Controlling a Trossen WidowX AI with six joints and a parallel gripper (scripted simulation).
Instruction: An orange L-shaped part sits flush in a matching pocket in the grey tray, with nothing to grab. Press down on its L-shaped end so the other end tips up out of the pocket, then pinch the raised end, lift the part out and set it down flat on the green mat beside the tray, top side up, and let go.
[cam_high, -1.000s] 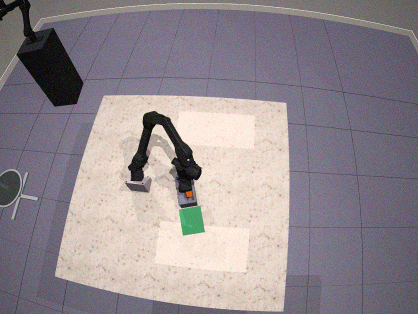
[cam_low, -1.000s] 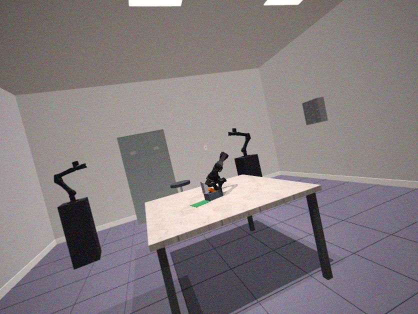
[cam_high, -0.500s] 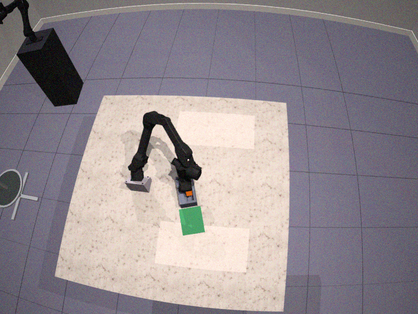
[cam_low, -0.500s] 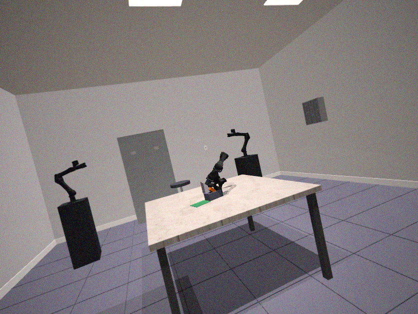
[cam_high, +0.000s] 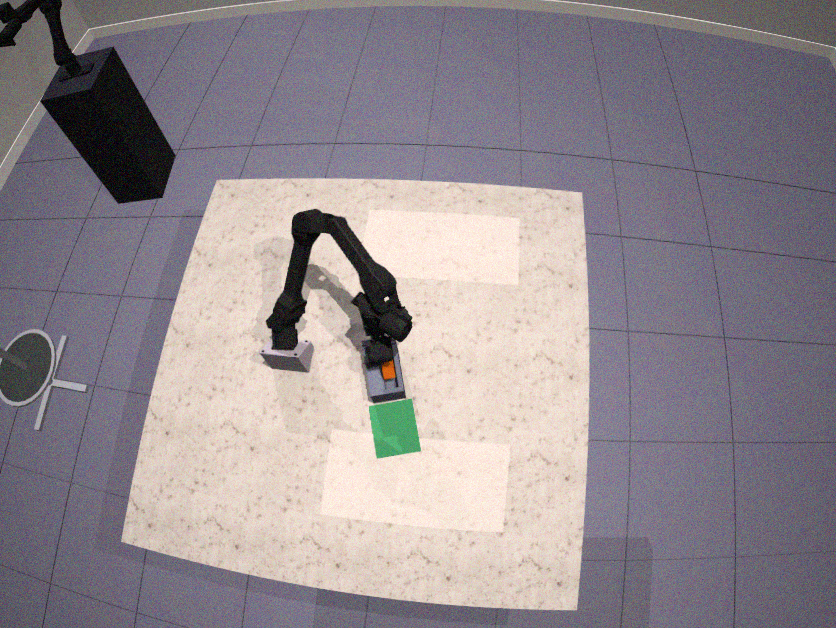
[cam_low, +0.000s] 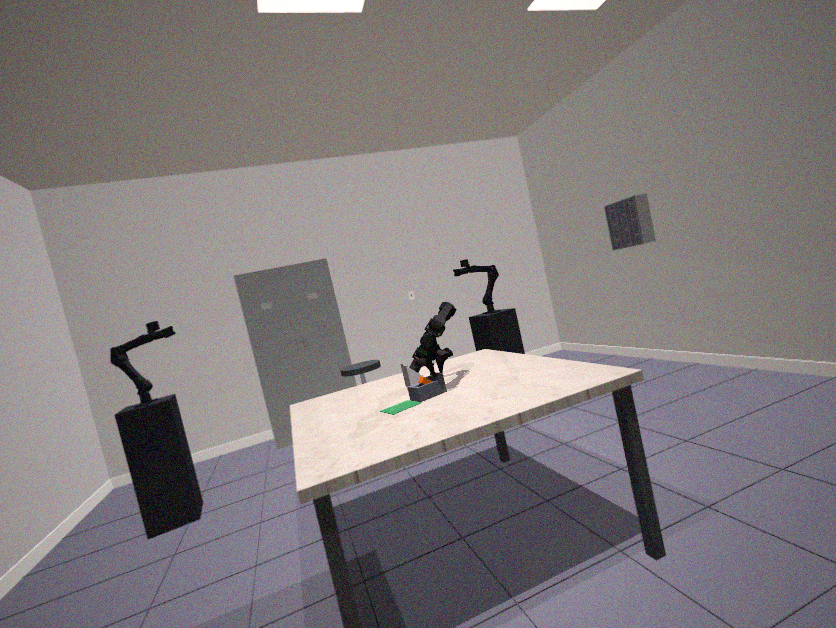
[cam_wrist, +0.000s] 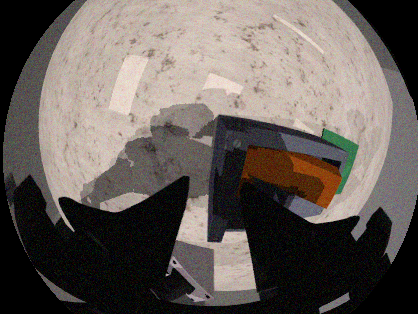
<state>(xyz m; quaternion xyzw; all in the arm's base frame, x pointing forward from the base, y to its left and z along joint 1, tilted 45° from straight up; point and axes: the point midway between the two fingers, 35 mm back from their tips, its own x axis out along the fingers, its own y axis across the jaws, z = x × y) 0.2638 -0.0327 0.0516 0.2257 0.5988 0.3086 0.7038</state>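
My gripper tip is 5 cm to the left of the orange L-shaped part and 3 cm above it. From my gripper tip the other things lie so: green mat (23 cm to the right, 9 cm below, 4 cm ahead).
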